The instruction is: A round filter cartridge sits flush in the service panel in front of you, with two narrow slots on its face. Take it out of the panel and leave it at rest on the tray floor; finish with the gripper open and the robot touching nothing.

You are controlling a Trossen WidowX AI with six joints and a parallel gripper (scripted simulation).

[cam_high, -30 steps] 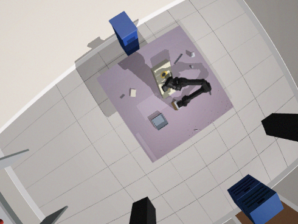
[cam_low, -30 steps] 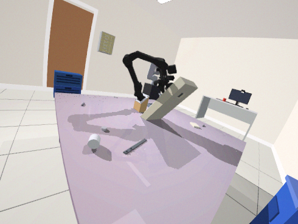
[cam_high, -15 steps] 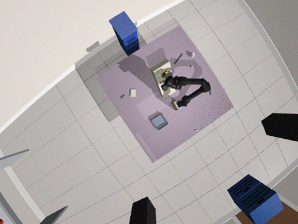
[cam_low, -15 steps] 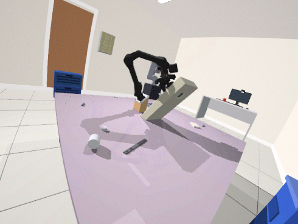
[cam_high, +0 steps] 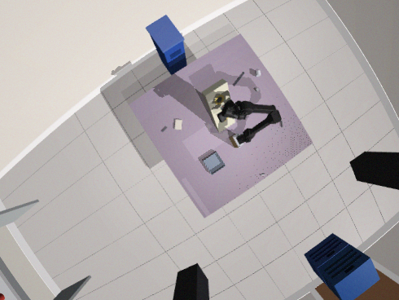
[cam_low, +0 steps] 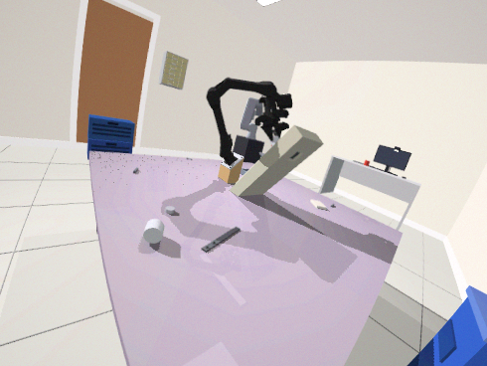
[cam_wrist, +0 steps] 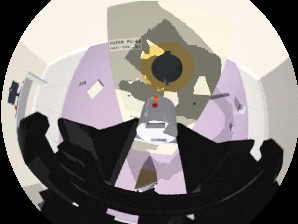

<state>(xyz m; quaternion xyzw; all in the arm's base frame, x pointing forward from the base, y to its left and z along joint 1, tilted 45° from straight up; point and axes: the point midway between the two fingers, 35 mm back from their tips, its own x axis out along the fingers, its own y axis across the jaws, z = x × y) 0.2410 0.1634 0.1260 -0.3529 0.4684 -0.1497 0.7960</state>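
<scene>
The grey tray lies 340 mm behind my gripper tip, 250 mm to the left of it and 270 mm below it. From my gripper tip the other things lie so: round filter cartridge right at my gripper tip; then cream block 120 mm ahead, 360 mm to the left, 280 mm below.
</scene>
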